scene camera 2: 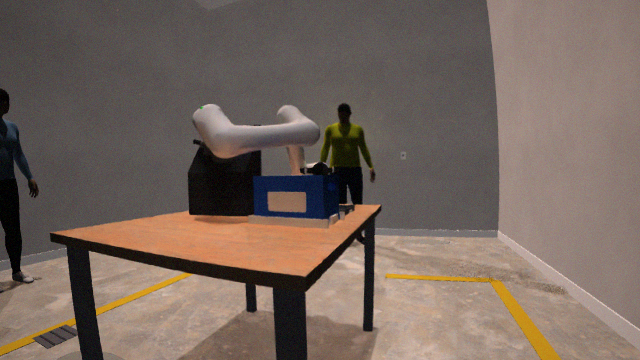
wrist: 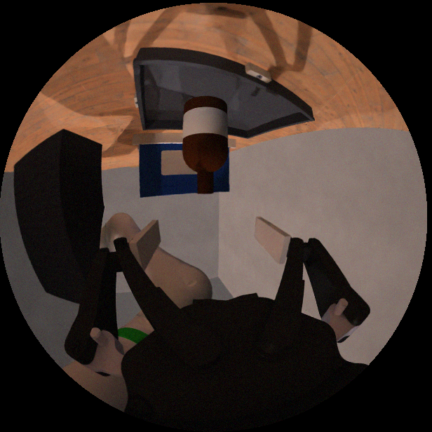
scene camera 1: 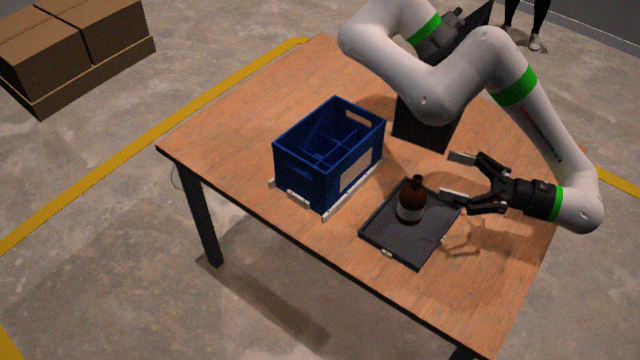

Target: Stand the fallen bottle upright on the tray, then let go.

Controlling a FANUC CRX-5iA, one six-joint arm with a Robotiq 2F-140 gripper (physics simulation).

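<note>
The brown bottle with a pale label stands upright on the dark grey tray, its neck up. In the wrist view the picture is upside down, so the neck points down there. My gripper is open, with its fingers level and pointing toward the bottle. The fingertips are apart from the bottle, to its right in scene camera 1, and higher than the tray. The wrist view shows no object between the finger pads. The bottle does not show in scene camera 2.
A blue divided crate stands beyond the bottle, within white edge strips. The black robot pedestal stands beside them on the wooden table. Small pale blocks sit against the tray's edges.
</note>
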